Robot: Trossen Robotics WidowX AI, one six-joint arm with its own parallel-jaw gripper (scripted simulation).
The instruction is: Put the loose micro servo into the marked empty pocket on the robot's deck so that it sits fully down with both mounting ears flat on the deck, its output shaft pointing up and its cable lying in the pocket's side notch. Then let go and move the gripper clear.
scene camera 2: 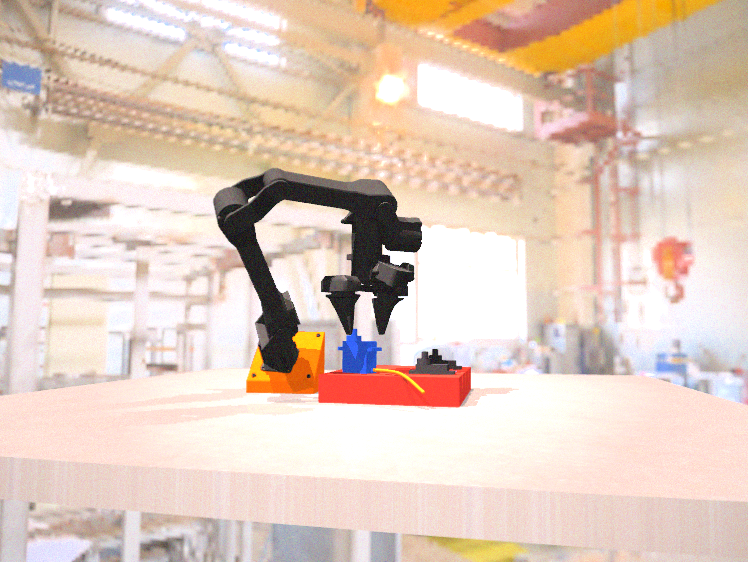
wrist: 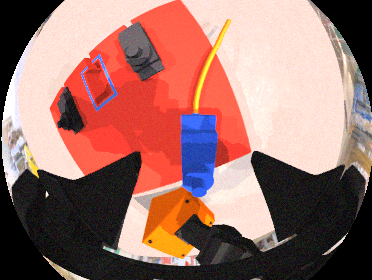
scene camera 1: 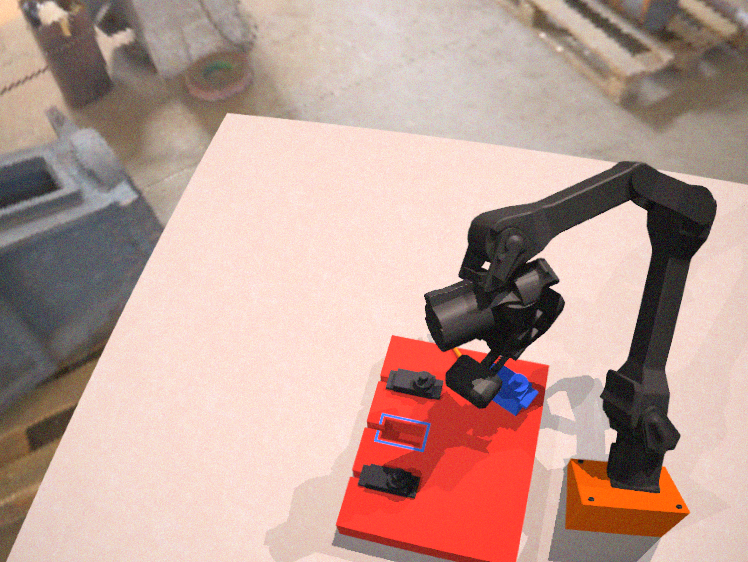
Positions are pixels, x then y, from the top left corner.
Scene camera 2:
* my gripper: 365,334
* blue micro servo: 358,356
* red deck: 380,388
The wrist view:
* my gripper: 198,157
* blue micro servo: 199,138
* red deck: 145,117
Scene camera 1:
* my gripper: 501,371
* blue micro servo: 516,392
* red deck: 475,471
